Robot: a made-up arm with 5 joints.
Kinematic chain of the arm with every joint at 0, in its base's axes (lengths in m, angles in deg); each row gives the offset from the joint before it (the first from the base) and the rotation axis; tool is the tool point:
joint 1: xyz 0 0 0.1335 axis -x
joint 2: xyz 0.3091 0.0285 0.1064 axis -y
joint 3: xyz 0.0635 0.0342 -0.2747 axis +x
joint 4: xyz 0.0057 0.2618 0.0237 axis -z
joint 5: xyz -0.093 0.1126 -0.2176 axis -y
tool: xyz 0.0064 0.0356 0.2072
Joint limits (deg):
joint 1: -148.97..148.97
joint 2: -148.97..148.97
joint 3: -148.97..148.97
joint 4: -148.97..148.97
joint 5: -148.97..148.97
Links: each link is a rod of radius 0.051 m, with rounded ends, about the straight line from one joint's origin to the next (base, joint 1, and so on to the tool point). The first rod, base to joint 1, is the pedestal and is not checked.
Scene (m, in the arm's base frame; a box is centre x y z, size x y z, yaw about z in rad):
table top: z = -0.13
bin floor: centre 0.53 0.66 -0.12 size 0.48 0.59 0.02 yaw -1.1
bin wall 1: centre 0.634 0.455 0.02 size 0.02 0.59 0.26 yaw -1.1
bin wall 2: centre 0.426 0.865 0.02 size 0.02 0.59 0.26 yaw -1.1
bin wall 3: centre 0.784 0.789 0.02 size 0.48 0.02 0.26 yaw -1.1
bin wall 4: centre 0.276 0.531 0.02 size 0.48 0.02 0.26 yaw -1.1
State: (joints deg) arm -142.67 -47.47 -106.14 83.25 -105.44
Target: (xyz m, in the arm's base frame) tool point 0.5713 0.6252 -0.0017
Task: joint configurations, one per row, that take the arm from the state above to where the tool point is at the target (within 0.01 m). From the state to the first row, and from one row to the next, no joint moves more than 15 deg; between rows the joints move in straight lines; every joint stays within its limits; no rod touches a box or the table.
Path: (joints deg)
1: -134.21 -34.16 -93.44 73.11 -115.34
2: -125.75 -20.84 -80.74 62.98 -125.24
3: -117.30 -7.53 -68.04 52.84 -135.14
4: -108.84 5.79 -55.34 42.70 -145.03
5: -99.82 6.21 -61.42 42.80 -147.00
6: -90.81 6.63 -67.50 42.90 -148.97

